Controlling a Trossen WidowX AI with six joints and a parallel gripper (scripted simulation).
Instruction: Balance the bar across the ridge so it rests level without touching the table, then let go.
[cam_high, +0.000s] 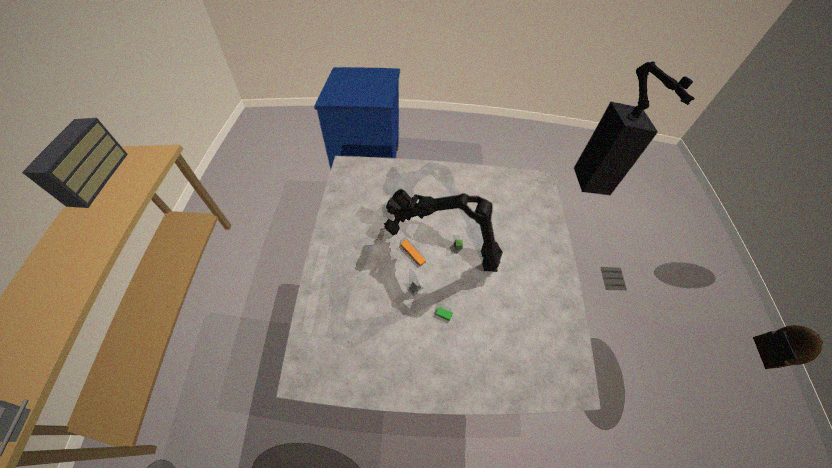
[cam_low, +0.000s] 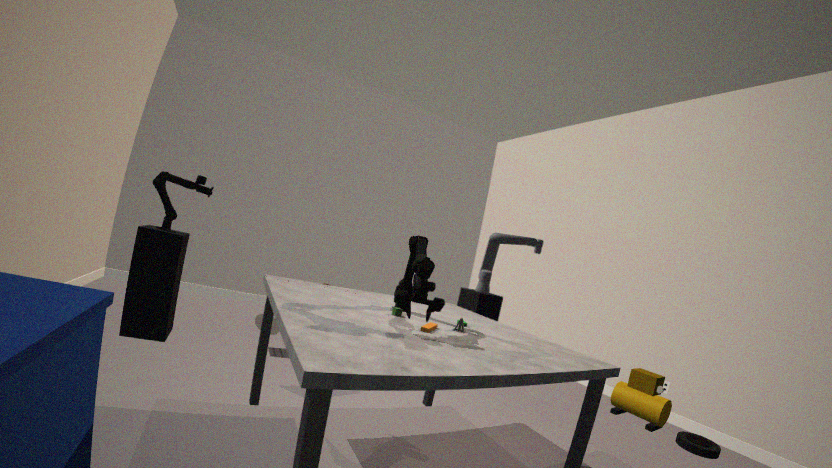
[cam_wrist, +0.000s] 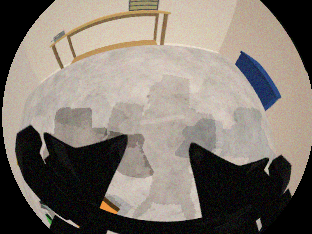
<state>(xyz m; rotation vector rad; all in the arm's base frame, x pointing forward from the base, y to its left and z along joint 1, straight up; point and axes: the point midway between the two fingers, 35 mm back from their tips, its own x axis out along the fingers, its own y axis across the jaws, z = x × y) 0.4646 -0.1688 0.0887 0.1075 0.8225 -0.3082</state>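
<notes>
Right now the orange bar is 140 mm to the left of my gripper tip, 130 mm behind it and 60 mm below it. Also, from my gripper tip: green cube: 340 mm behind, 90 mm to the left, 50 mm below.
</notes>
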